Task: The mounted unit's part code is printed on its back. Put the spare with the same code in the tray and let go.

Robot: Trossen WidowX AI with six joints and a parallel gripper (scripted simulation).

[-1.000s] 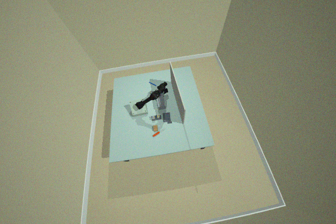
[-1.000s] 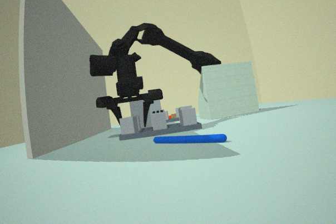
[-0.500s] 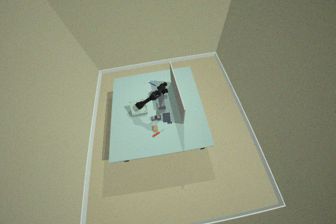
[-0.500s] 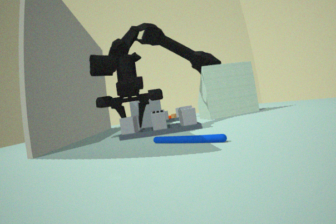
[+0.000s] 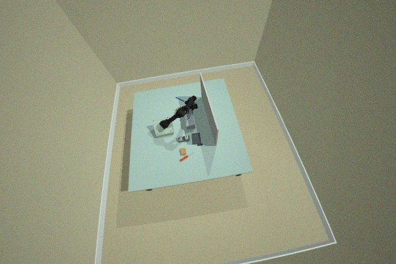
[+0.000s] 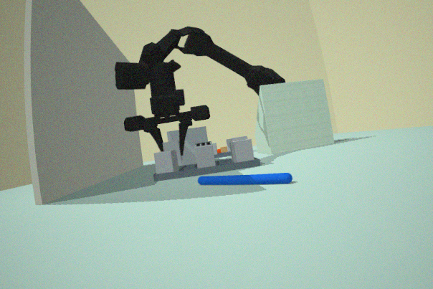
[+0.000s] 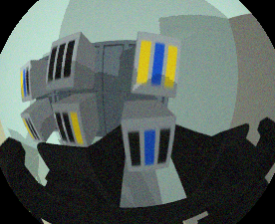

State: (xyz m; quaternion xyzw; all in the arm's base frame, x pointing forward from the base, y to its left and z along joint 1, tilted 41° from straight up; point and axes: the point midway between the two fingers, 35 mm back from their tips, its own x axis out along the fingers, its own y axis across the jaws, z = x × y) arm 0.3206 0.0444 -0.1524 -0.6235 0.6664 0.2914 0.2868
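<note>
Right now the dark grey tray is 20 mm behind my gripper tip, 360 mm to the right of it and 30 mm below it. The rest, counted from my gripper tip: blue pen 90 mm behind, 240 mm to the left, 30 mm below; then partition wall 190 mm ahead, 160 mm to the right, 190 mm above; then mounted unit 40 mm behind, 140 mm to the right, 10 mm above.
</note>
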